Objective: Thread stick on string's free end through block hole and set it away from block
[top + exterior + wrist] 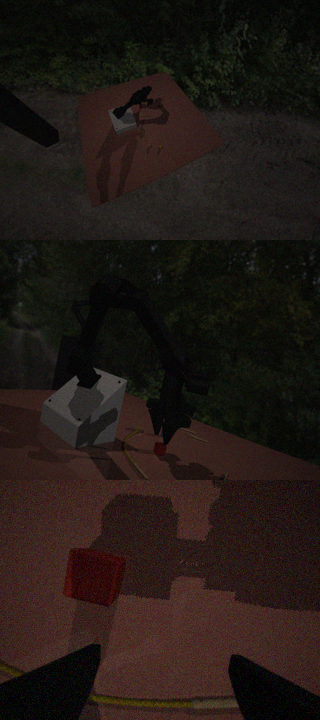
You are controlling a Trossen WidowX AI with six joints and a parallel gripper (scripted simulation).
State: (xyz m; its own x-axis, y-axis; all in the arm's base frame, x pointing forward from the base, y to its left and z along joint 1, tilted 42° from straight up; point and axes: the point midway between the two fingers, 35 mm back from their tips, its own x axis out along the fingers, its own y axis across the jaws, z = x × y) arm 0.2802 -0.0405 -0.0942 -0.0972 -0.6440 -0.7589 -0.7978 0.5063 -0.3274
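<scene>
My gripper tip is 9 cm to the left of the thin wooden stick and 6 cm above it. Round my gripper tip: flat piece: 18 cm behind, 16 cm to the left, 6 cm below; then small red block: 2 cm behind, 5 cm to the left, 5 cm below.
</scene>
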